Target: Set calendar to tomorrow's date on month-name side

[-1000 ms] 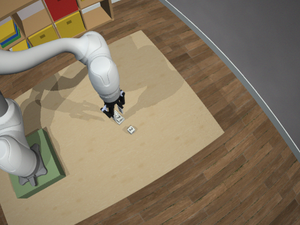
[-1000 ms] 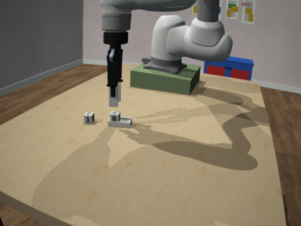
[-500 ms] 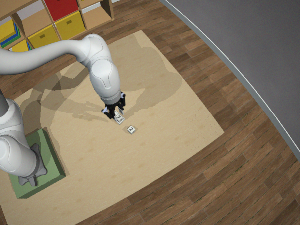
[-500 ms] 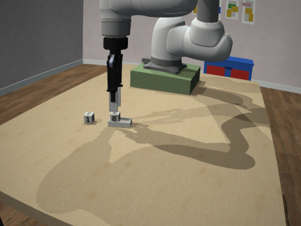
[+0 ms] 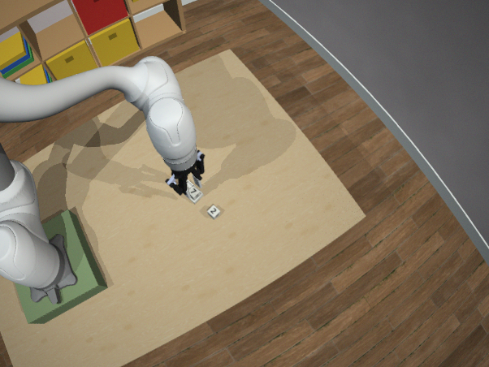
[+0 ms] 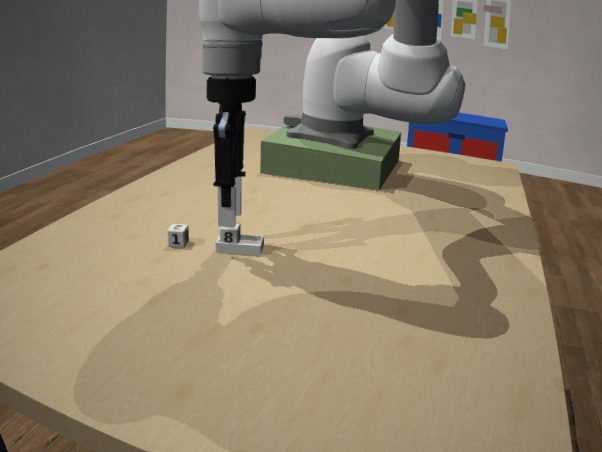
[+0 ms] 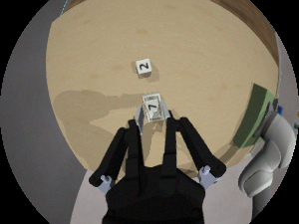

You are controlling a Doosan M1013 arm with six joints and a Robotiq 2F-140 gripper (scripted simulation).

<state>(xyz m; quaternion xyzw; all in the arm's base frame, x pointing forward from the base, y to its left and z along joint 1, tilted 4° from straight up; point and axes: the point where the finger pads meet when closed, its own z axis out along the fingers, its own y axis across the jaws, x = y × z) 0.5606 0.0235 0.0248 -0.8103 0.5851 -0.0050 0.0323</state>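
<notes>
Right now my hand is 1 cm past the grey tray, 2 cm to the right of it and 7 cm above it.
</notes>
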